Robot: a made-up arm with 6 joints. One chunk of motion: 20 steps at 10 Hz.
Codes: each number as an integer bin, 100 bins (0 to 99) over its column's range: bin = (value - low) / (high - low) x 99, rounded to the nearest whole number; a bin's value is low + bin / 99 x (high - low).
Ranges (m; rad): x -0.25..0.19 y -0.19..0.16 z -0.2..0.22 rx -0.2..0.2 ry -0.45..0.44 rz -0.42..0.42
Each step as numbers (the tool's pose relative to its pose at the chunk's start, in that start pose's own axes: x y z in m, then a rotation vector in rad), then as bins.
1 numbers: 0.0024 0.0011 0.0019 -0.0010 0.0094 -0.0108
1 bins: 57 54 48 49 51 48
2 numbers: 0.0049 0.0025 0.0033 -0.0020 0.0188 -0.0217
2 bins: 57 54 48 49 52 47
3 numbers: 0.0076 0.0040 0.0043 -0.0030 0.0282 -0.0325
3 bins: 58 55 48 49 53 46
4 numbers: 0.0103 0.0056 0.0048 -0.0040 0.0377 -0.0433
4 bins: 59 55 48 49 54 44
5 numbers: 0.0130 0.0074 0.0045 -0.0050 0.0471 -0.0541
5 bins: 59 56 48 48 55 43
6 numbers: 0.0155 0.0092 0.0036 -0.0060 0.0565 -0.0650
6 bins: 60 56 48 48 56 42
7 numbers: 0.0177 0.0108 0.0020 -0.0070 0.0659 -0.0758
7 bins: 60 57 48 48 57 41
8 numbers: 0.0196 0.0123 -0.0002 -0.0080 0.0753 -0.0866
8 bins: 61 57 47 48 58 39
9 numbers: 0.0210 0.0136 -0.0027 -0.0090 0.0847 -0.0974
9 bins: 61 58 47 47 59 38
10 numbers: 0.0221 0.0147 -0.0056 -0.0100 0.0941 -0.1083
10 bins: 61 58 46 47 61 37
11 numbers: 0.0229 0.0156 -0.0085 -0.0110 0.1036 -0.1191
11 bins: 61 58 45 47 62 35
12 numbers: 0.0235 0.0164 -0.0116 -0.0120 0.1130 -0.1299
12 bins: 62 58 44 47 63 34
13 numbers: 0.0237 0.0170 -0.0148 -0.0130 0.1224 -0.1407
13 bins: 62 59 44 46 64 33
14 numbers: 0.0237 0.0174 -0.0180 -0.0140 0.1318 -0.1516
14 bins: 62 59 43 46 65 32
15 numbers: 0.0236 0.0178 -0.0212 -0.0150 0.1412 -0.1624
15 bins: 62 59 42 46 66 30
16 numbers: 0.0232 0.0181 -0.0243 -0.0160 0.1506 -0.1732
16 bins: 61 59 41 46 67 29
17 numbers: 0.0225 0.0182 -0.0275 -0.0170 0.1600 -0.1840
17 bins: 61 59 41 45 68 28
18 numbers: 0.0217 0.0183 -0.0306 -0.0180 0.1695 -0.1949
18 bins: 61 59 40 45 69 27
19 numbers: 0.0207 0.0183 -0.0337 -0.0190 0.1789 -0.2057
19 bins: 61 59 39 45 70 25
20 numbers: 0.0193 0.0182 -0.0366 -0.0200 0.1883 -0.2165
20 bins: 61 59 39 45 71 24
